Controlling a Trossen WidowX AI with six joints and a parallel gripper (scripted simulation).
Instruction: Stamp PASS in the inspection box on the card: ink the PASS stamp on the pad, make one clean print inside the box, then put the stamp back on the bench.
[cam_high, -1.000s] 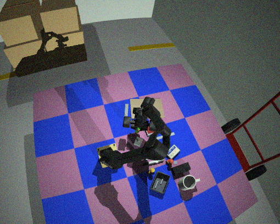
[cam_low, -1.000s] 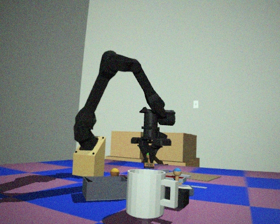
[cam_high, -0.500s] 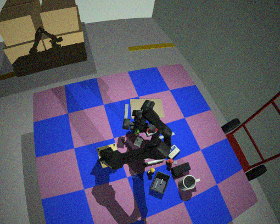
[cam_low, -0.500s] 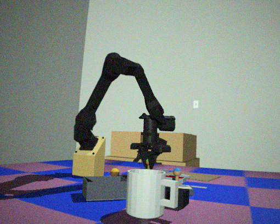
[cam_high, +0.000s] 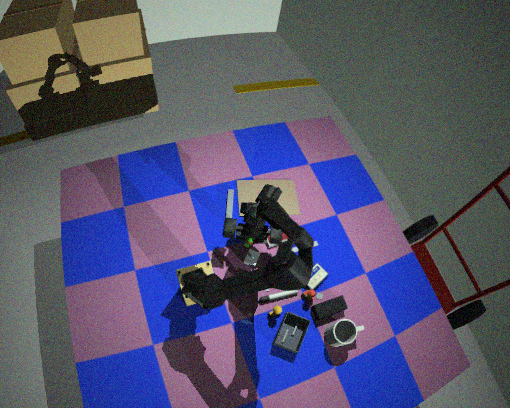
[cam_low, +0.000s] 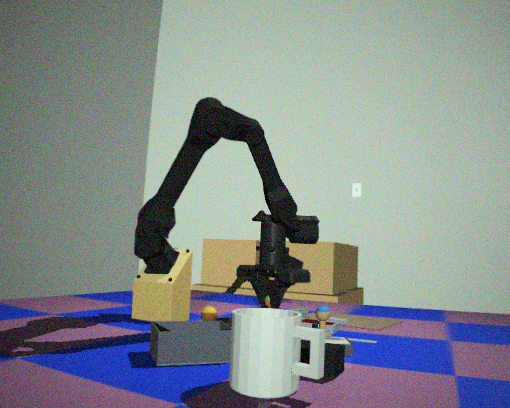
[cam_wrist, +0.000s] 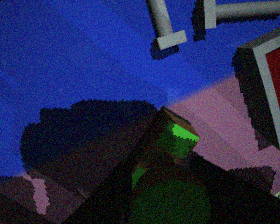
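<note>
Now: the green-knobbed PASS stamp 10 mm below my gripper tip. From my gripper tip the other things lie so: grey block: 170 mm to the left, 20 mm below, 10 mm behind; then white card: 130 mm to the right, 30 mm below, 30 mm ahead; then ink pad: 110 mm ahead, 20 mm below, 10 mm to the right.
</note>
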